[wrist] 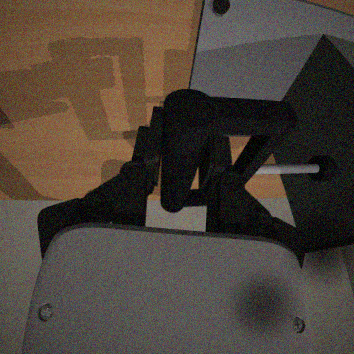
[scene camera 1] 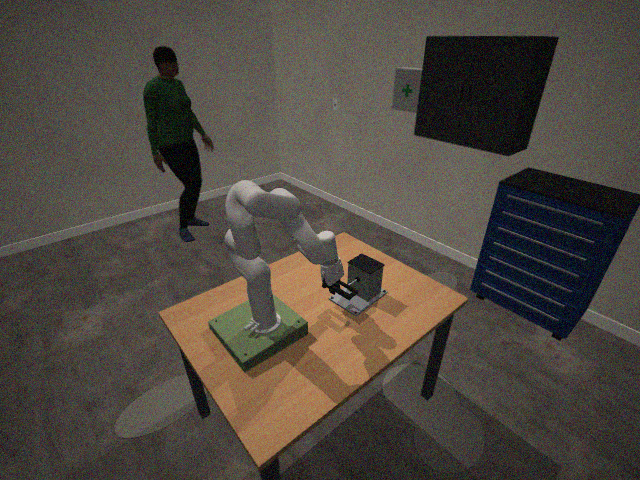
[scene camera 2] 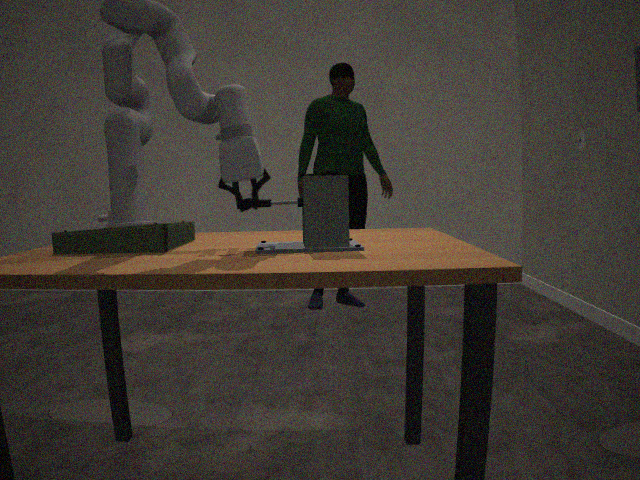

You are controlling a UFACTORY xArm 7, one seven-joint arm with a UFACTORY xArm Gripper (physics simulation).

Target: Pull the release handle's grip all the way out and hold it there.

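The release handle's black grip (wrist: 184, 145) is a thick bar in the middle of the wrist view. Black side arms (wrist: 255, 116) join it to a pale metal rod (scene camera 1: 353, 282) (scene camera 2: 285, 203) (wrist: 295, 169). A length of the rod shows between the handle and the dark grey box housing (scene camera 1: 371, 281) (scene camera 2: 325, 211) (wrist: 320, 100). My gripper (scene camera 1: 331, 286) (scene camera 2: 247, 203) points down and is shut on the grip, one finger on each side of it. The handle stands out level from the housing, above the base plate (scene camera 1: 356, 306) (scene camera 2: 281, 247) (wrist: 240, 30). The fingertips are partly hidden by the grip.
The wooden table (scene camera 1: 330, 377) (scene camera 2: 413, 258) carries the housing and the arm's green base block (scene camera 1: 232, 330) (scene camera 2: 108, 241). A person in a green top (scene camera 1: 168, 111) (scene camera 2: 338, 134) stands beyond the table. A blue drawer cabinet (scene camera 1: 547, 258) stands at the right.
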